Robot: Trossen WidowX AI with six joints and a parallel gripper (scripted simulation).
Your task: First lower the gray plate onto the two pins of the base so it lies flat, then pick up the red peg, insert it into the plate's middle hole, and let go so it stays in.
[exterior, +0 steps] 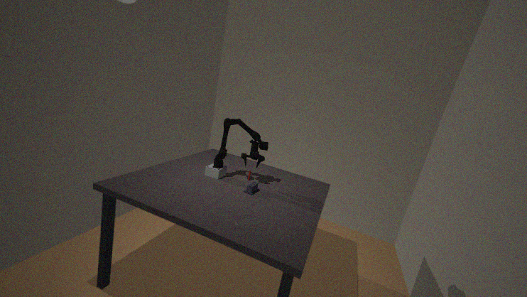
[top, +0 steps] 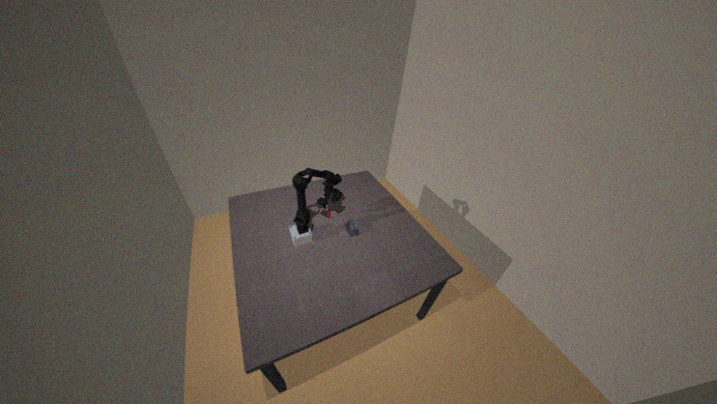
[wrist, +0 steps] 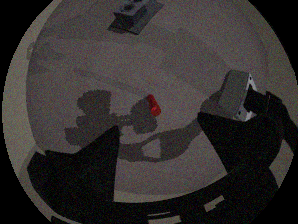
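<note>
My gripper tip is now 80 mm above the red peg. Also, from my gripper tip: gray plate (100 mm ahead, 180 mm to the right, 70 mm below).
</note>
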